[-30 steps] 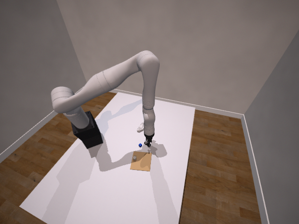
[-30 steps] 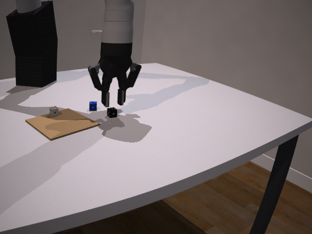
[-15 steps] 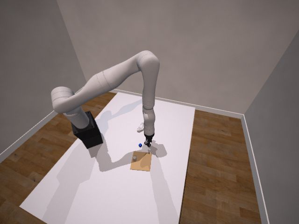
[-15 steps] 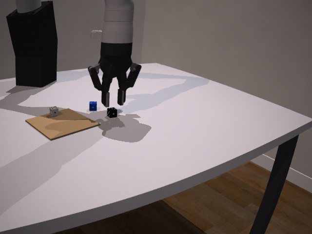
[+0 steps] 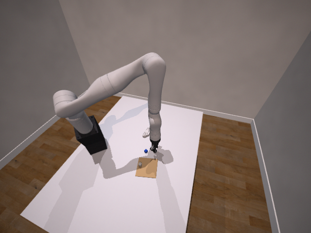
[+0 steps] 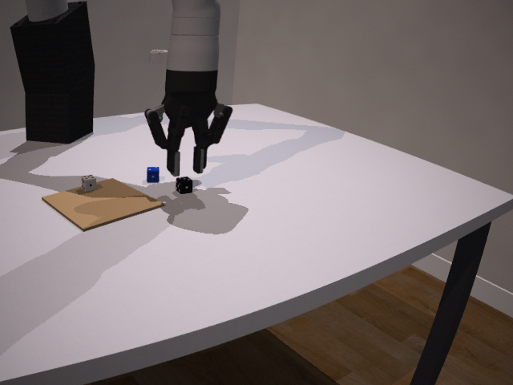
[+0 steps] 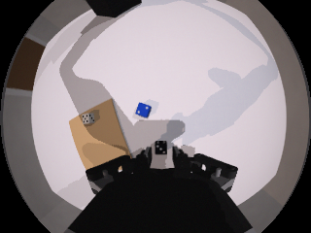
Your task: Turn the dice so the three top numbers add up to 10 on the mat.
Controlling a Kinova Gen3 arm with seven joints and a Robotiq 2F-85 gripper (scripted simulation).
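The black die is 40 mm below my hand. Also, from my hand: blue die 70 mm behind, 40 mm below, 20 mm to the right; white die 140 mm to the right, 70 mm behind, 30 mm below; tan mat 140 mm to the right, 40 mm below, 20 mm behind.
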